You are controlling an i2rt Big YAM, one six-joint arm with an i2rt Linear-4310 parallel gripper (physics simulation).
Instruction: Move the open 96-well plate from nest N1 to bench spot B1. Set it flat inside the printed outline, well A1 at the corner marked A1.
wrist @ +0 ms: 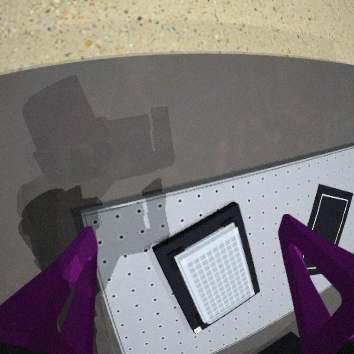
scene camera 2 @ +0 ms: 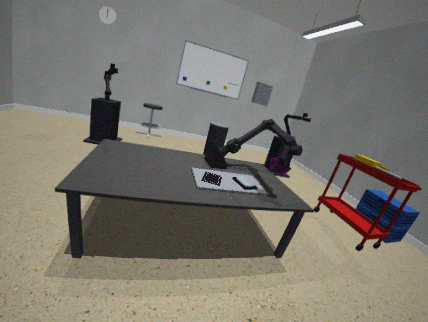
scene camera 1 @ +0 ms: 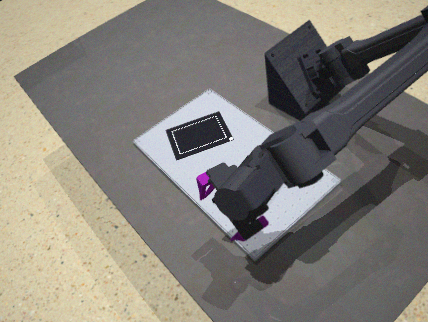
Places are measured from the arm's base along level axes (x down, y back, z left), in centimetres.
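Where they show: gripper, fingertip midpoint: [wrist: 189, 230] [scene camera 2: 276, 173] [scene camera 1: 217, 218]; arm's base at its link origin: [scene camera 2: 219, 153] [scene camera 1: 315, 71].
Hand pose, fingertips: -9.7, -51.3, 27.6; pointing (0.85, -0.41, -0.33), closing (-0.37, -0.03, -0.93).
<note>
Things, the pixels of their centre, and the offset from my fingertips, as dx, dy, dz. "spot": a spot on its surface instead. Level surfaces: height alone.
- open 96-well plate at the middle of its body: [wrist: 218, 277] [scene camera 2: 245, 181] +15.7, +15.2, -12.3
- black nest N1 at the middle of its body: [wrist: 214, 273] [scene camera 2: 244, 182] +16.7, +15.2, -12.3
- small white tag at a spot on its surface: [wrist: 198, 330] spot: +16.4, +24.3, -9.9
- Bench spot B1 at a spot on its surface: [wrist: 329, 220] [scene camera 1: 190, 136] [scene camera 2: 211, 179] spot: +17.4, +12.9, -37.8
- white mark at the middle of its body: [scene camera 1: 231, 138] +17.4, +21.3, -29.3
- dark table at its surface level: dx +18.9
The open 96-well plate [wrist: 217, 275] [scene camera 2: 246, 180] is pale and lies in the black nest N1 [wrist: 200, 231]. A small white tag [wrist: 198, 330] marks one nest corner. The plate and nest are hidden behind the arm in scene camera 1. Bench spot B1 [scene camera 1: 199, 136] [scene camera 2: 212, 178] [wrist: 329, 220] is a black rectangle with a white printed outline; a white mark [scene camera 1: 231, 139] is at one corner. My gripper [scene camera 1: 218, 218] [scene camera 2: 279, 168] [wrist: 189, 230] has purple fingers. It is wide open and empty, above the board, with the plate showing between and beyond the fingers in the wrist view.
The white perforated board [scene camera 1: 155, 137] [scene camera 2: 201, 186] [wrist: 131, 310] carries both the nest and B1 on the dark table [scene camera 1: 90, 70] [scene camera 2: 135, 170]. The black slanted arm mount [scene camera 1: 285, 75] stands behind the board. A red cart [scene camera 2: 352, 216] stands beside the table.
</note>
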